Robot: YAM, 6 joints.
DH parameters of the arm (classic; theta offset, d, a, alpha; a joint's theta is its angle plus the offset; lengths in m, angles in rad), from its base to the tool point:
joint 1: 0 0.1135 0.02 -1.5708
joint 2: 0 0 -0.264 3.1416
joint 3: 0.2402 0 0.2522 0
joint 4: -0.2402 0 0.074 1.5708
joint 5: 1.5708 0 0 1.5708
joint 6: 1.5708 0.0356 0 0
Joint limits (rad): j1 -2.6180..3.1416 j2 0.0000..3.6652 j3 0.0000..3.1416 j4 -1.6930..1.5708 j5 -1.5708..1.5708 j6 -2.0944..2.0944
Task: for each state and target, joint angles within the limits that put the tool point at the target. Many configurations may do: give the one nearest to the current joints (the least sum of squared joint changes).
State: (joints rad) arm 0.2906 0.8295 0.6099 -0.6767 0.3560 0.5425
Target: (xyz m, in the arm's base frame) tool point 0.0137 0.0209 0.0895
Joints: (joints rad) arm 0.7001 0.9178 0.1081 -1.2182 -0.2024 0.5425
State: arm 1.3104 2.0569 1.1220 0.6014 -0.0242 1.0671
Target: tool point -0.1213 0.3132 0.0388
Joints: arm 1.9305 2.0759 0.7364 0.5058 -0.0930 1.0671
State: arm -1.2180 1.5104 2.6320 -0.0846 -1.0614 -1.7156
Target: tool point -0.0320 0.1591 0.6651
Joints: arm -1.1653 1.0074 2.5789 -0.2623 -1.2143 -1.7156
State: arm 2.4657 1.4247 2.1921 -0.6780 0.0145 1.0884
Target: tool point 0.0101 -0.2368 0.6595
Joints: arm 1.6284 0.9277 2.7174 -0.3385 -0.1000 1.0884
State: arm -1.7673 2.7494 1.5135 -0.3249 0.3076 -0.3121
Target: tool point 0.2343 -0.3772 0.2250
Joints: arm -0.9936 1.9871 1.5604 -0.4490 0.2693 -0.3121
